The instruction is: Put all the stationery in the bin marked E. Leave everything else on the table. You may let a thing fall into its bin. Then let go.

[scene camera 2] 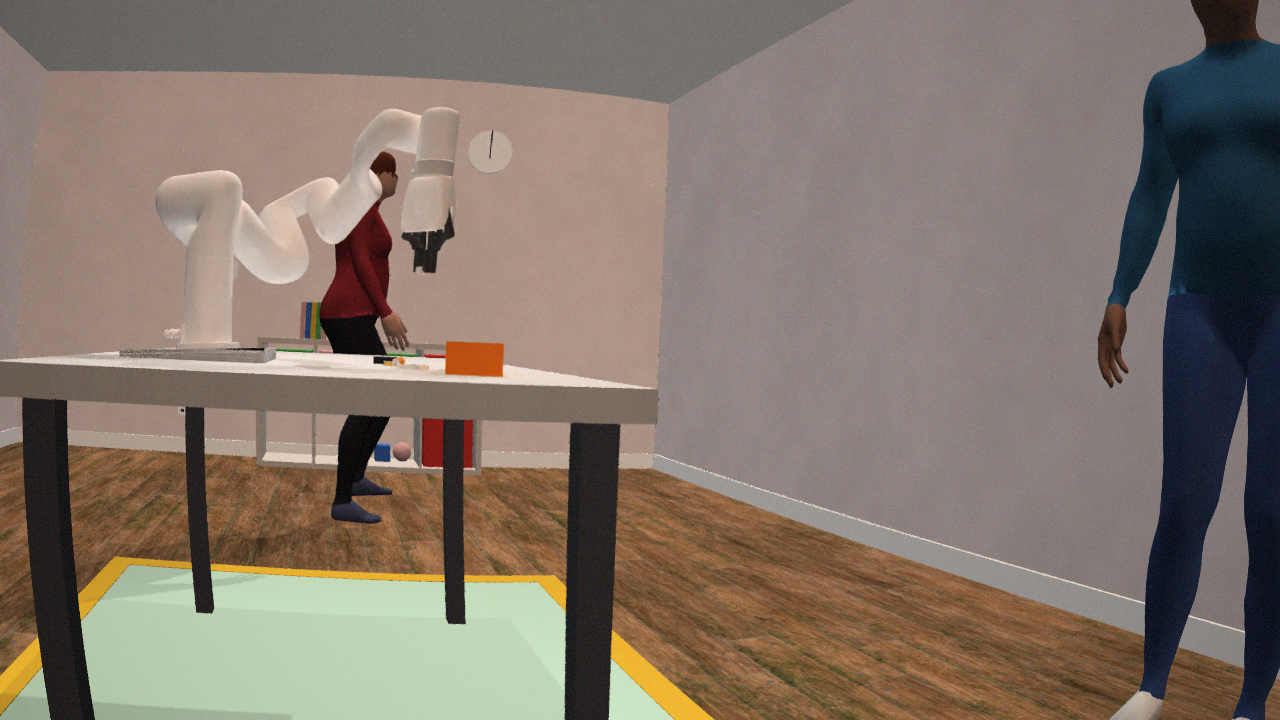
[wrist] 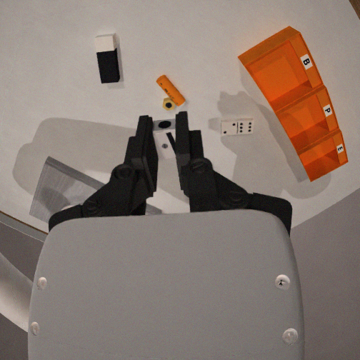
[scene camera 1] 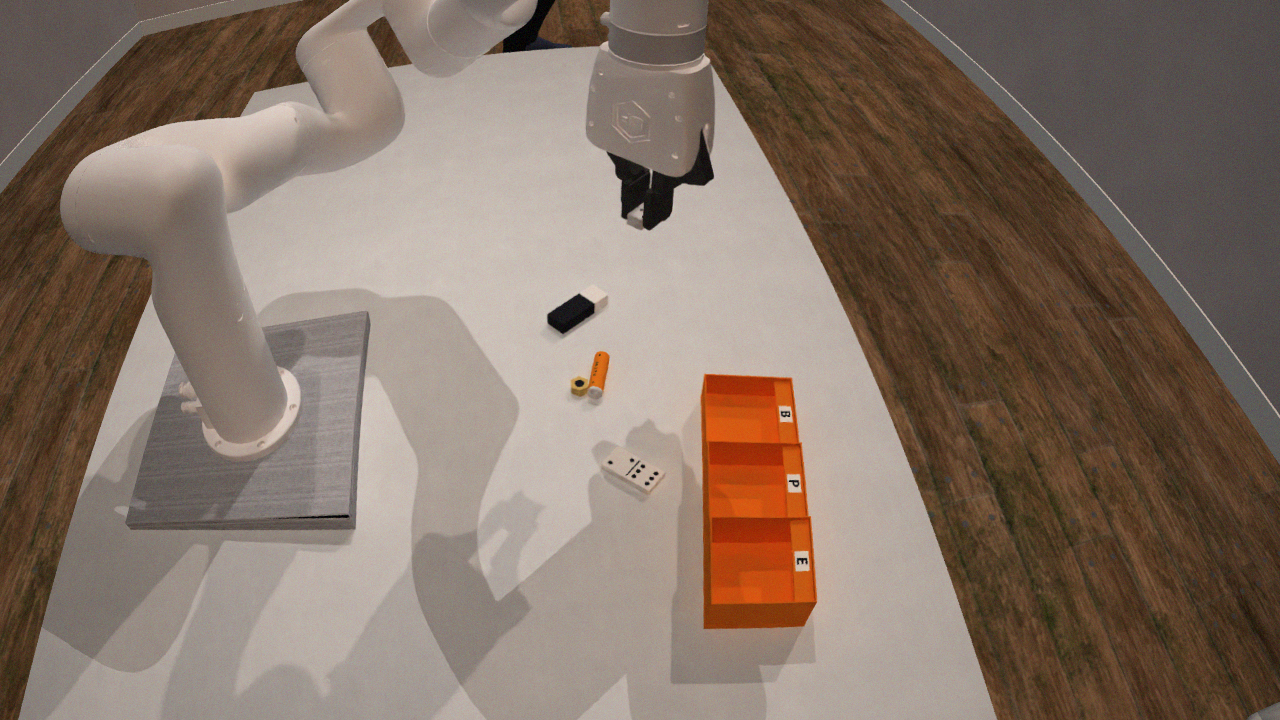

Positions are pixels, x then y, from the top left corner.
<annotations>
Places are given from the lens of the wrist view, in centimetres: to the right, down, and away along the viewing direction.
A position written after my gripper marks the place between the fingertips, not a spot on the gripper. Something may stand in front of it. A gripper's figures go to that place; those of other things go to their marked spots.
my gripper (wrist: 166, 130): -1, -3, 15
small pencil sharpener (wrist: 163, 130): -1, -3, 14
orange three-part bin (wrist: 281, 65): 14, -15, 26
The marked spots on the orange three-part bin and the small pencil sharpener are 22 cm apart.
</annotations>
